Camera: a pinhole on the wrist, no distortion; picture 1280 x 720 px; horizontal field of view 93.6 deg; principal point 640.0 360.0 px. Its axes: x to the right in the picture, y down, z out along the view. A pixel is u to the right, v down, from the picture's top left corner.
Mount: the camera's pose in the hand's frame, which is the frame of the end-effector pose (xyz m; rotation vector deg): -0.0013 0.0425 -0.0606 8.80 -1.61 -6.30
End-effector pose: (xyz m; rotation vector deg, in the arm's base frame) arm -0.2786 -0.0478 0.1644 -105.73 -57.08 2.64
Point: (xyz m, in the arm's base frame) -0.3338 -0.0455 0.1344
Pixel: 439 134
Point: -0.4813 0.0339 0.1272
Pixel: 469 69
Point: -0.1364 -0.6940 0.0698
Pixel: behind the camera
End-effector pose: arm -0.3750 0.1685 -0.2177 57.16 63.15 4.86
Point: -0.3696 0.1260 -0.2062
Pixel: 535 95
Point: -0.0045 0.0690 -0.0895
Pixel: 695 673
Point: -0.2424 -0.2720 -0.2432
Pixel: 512 98
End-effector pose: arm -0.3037 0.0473 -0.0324 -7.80 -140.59 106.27
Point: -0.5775 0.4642 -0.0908
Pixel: behind the camera
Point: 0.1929 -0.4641 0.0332
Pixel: 61 123
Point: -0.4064 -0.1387 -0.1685
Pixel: 826 551
